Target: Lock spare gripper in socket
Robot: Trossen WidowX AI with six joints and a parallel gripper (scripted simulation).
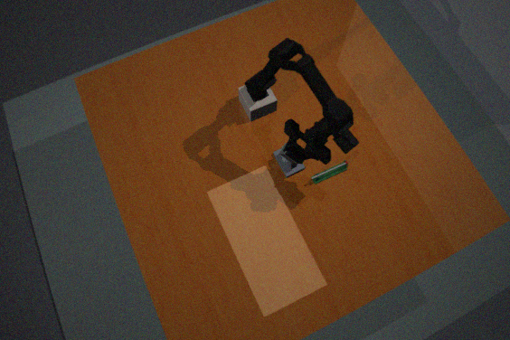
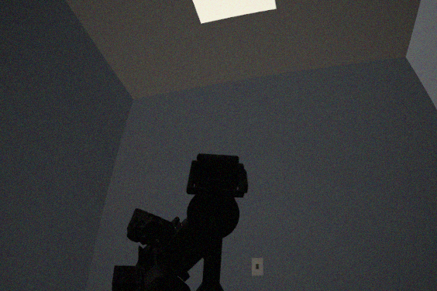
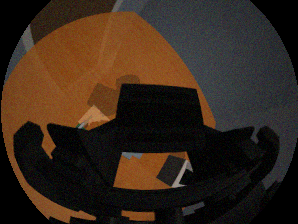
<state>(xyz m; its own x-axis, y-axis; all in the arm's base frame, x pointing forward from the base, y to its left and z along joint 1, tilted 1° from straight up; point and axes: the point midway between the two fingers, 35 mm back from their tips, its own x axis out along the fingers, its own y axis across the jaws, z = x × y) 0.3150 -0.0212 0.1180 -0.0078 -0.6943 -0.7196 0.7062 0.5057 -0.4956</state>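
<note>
Now: gripper tip 160 mm above the flat green strip, 150 mm to the right of it and 70 mm short of it. The rest, counted from my gripper tip: spare gripper (10 mm to the left, 10 mm behind); grey mount (130 mm below, 40 mm to the left, 30 mm behind).
</note>
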